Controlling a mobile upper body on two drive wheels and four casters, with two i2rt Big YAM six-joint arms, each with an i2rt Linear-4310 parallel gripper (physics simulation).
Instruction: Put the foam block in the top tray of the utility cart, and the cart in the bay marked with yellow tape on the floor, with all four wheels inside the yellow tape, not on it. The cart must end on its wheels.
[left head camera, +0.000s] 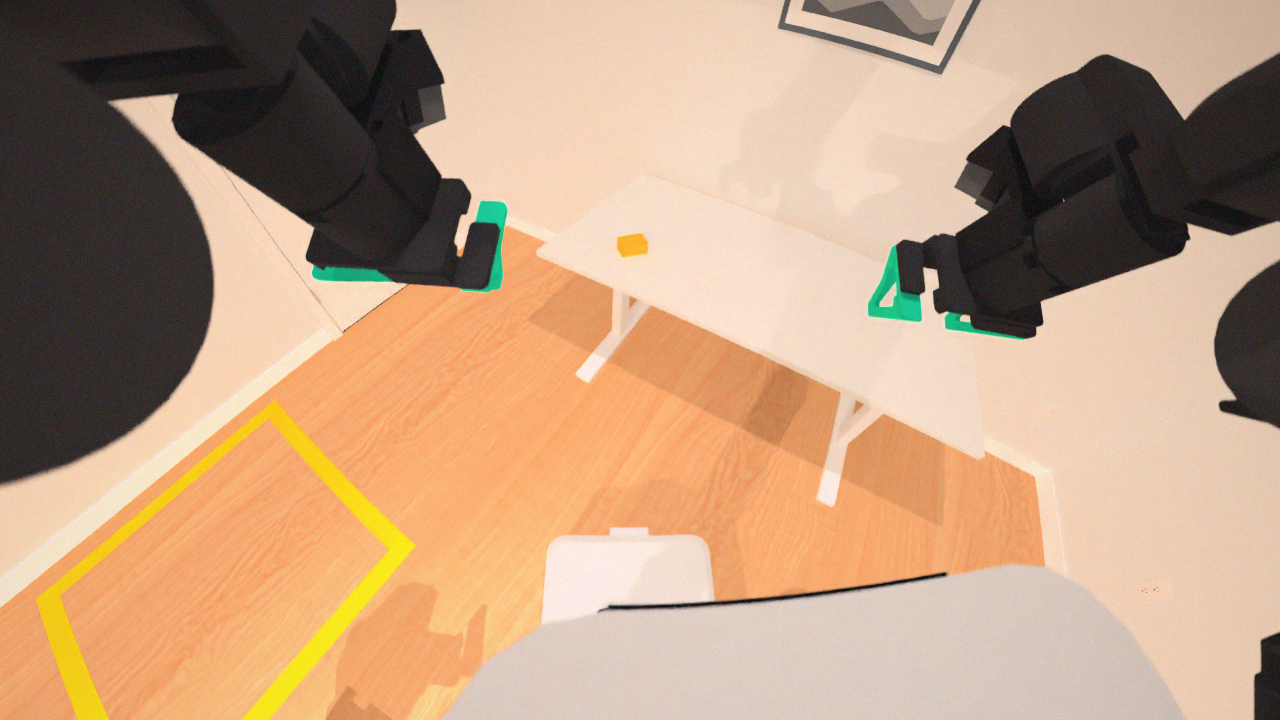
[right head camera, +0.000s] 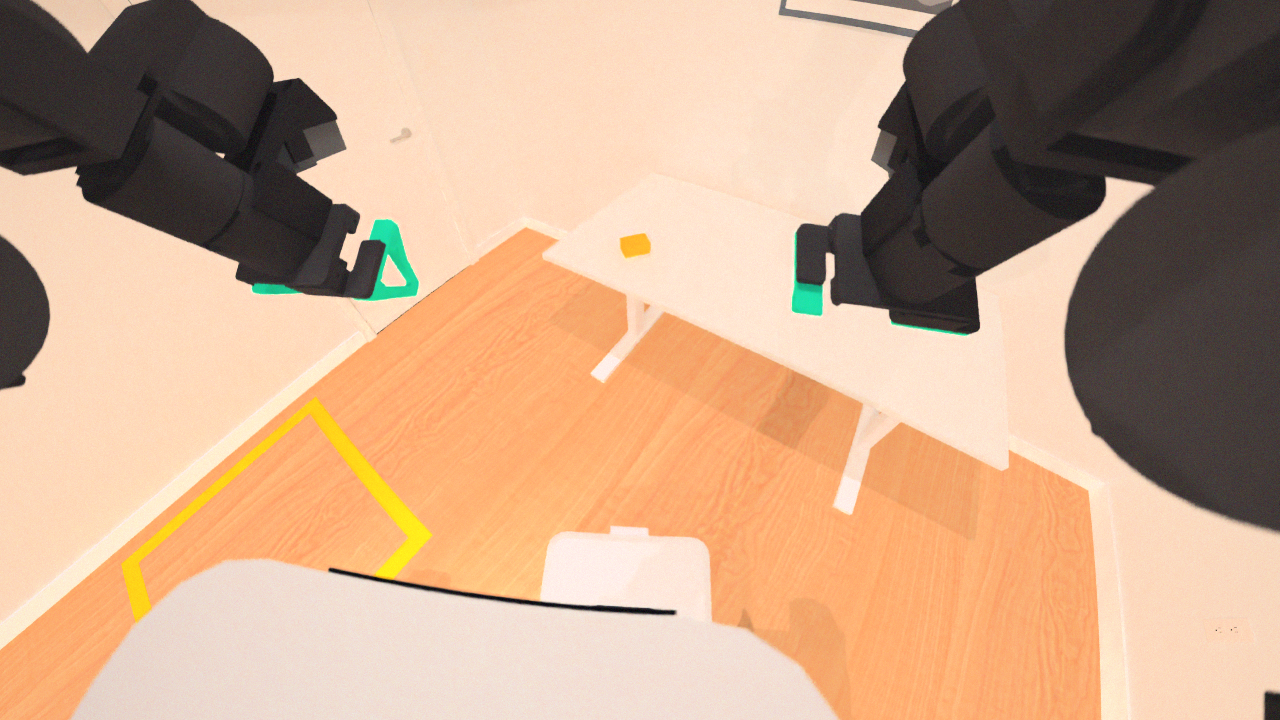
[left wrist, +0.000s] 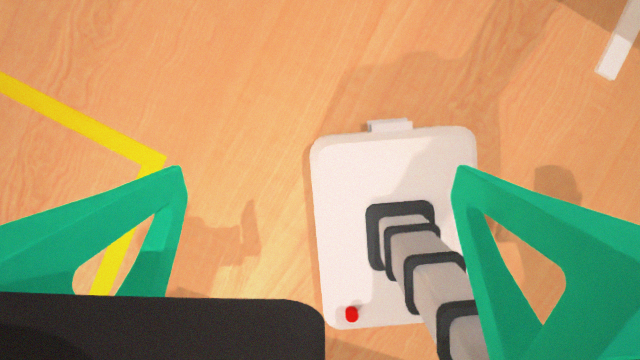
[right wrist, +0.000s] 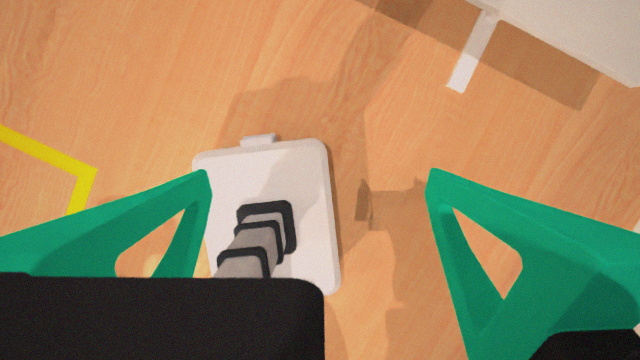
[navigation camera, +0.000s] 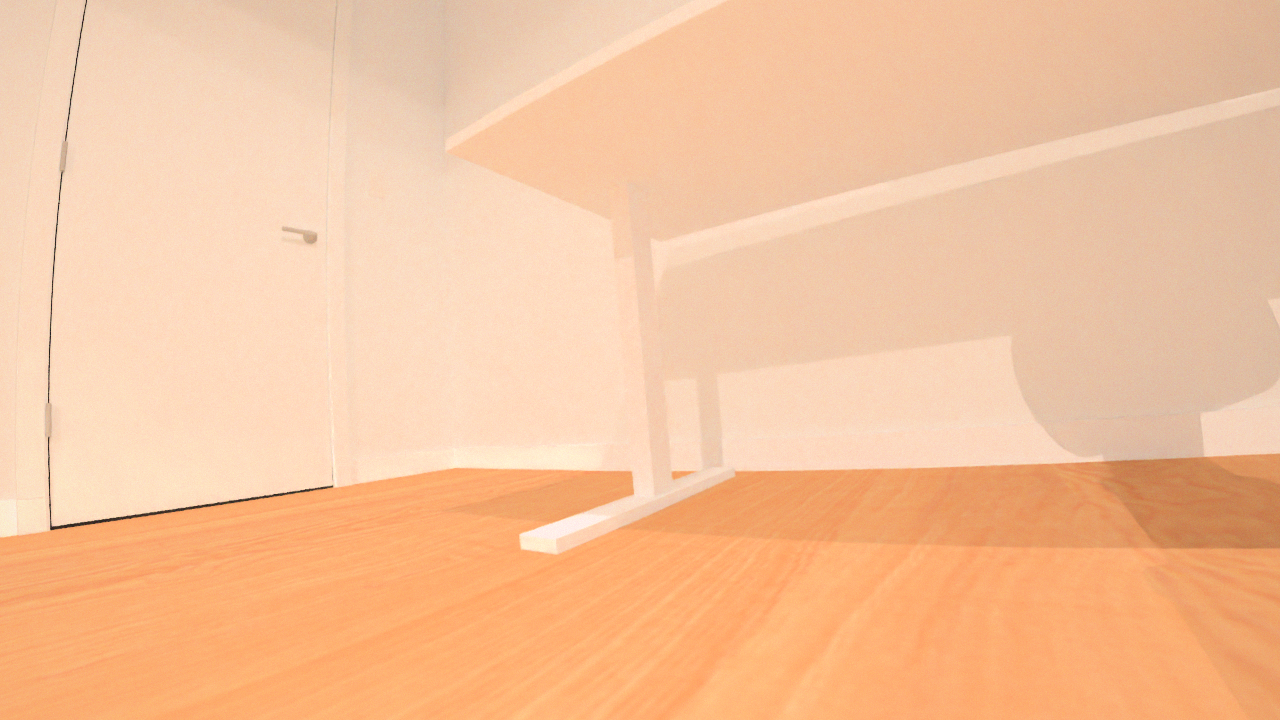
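The orange-yellow foam block (left head camera: 631, 244) (right head camera: 634, 244) lies on the white table near its far left end. The yellow tape bay (left head camera: 338, 479) (right head camera: 365, 471) is on the floor at the lower left, and a tape corner shows in the left wrist view (left wrist: 75, 118) and the right wrist view (right wrist: 45, 152). The utility cart does not show in these views. My left gripper (left head camera: 402, 279) (right head camera: 331, 291) (left wrist: 319, 180) is open and empty, held in the air left of the table. My right gripper (left head camera: 935, 317) (right head camera: 863, 317) (right wrist: 318, 181) is open and empty, appearing over the table's right part, away from the block.
The white table (left head camera: 760, 295) (right head camera: 733, 291) (navigation camera: 805, 116) stands on T-shaped legs ahead, near the wall. My white base (left head camera: 590, 573) (right head camera: 590, 568) (left wrist: 345, 185) (right wrist: 310, 175) is at the bottom centre. A door (navigation camera: 196, 286) with a handle is at the left. A framed picture (left head camera: 877, 44) hangs behind the table.
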